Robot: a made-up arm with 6 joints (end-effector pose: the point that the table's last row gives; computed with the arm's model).
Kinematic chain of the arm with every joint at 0, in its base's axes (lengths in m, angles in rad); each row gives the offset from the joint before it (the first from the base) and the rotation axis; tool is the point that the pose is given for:
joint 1: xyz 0 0 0.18 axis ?
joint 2: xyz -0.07 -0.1 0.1 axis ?
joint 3: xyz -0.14 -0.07 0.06 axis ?
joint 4: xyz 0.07 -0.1 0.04 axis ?
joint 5: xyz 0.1 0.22 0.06 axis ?
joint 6: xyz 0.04 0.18 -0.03 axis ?
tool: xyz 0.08 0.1 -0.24
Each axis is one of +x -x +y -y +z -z.
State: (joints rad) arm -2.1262 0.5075 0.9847 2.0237 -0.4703 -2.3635
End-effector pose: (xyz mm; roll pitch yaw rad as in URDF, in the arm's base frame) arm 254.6 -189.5 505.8 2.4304 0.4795 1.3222
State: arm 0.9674 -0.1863 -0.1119 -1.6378 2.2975 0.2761
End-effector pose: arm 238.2 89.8 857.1 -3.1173 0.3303 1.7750
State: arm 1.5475 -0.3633 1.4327 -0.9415 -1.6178 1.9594
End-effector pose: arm 26.7 195.9 576.5 1.5418 -0.1967 0.6098
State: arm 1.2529 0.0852 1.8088 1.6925 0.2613 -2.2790
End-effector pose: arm -453.7 -188.2 147.8 -0.5107 -0.8128 1.9916
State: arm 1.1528 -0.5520 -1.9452 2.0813 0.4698 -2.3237
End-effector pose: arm 288.1 -143.1 1035.0 1.9120 0.1563 0.9423
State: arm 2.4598 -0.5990 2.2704 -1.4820 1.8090 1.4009
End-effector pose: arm -173.0 8.2 235.4 2.7892 -1.1713 -0.7483
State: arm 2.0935 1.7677 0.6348 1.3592 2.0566 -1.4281
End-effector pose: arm -111.6 -325.3 -41.5 0.0179 1.1023 2.8232
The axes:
joint 1: +y
joint 2: +x
joint 3: +y
joint 4: -z
joint 5: +x
joint 6: -y

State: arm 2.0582 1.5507 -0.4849 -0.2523 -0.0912 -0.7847
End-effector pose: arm 417.1 16.4 123.8 -2.4486 1.0946 2.4342
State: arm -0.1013 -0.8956 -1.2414 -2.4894 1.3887 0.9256
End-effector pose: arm -704.7 -455.3 233.1 0.2260 0.8538 1.6643
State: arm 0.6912 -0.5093 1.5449 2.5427 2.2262 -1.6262
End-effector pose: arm 179.4 -364.6 119.8 -0.5312 0.5032 -1.0875
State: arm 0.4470 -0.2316 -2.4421 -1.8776 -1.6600 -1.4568
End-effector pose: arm 39.5 -316.6 572.3 2.4432 -0.7687 2.3425
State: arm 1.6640 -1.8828 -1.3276 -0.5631 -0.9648 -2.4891
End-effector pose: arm -5.4 -339.0 384.9 -2.3193 0.3316 -0.2067
